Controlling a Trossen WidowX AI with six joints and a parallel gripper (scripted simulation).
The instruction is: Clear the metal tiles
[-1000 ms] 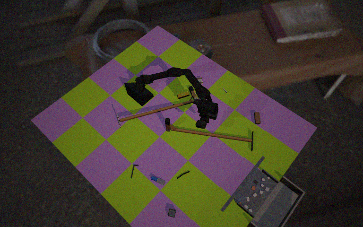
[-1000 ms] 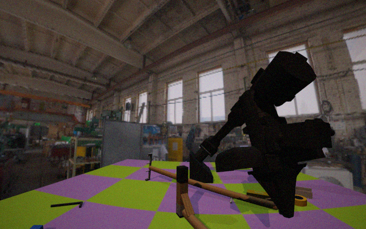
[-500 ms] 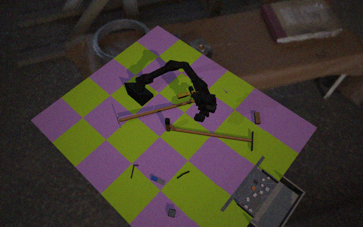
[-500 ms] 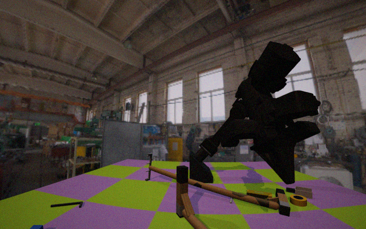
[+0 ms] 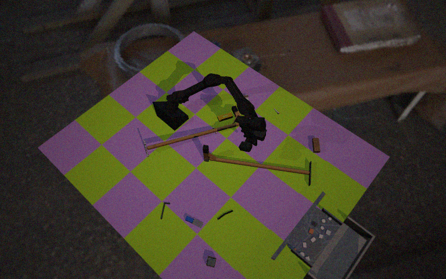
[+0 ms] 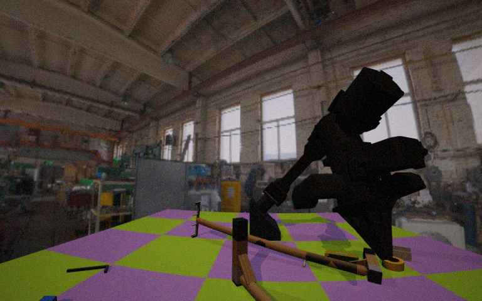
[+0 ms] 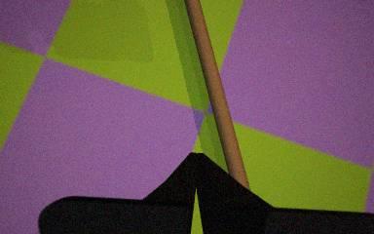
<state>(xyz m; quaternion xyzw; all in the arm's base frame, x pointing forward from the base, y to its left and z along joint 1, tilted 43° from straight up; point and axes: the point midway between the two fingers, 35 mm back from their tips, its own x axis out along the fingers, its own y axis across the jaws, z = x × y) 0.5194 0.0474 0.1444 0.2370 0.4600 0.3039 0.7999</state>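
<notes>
Now: gripper tip 40 mm short of the long scraper, 40 mm to the left of it and 80 mm above it. Round my gripper tip: grey box: 320 mm behind, 260 mm to the left, 140 mm below; then curved black strip: 100 mm ahead, 360 mm to the right, 140 mm below; then yellow tape roll: 250 mm behind, 210 mm to the left, 130 mm below.
</notes>
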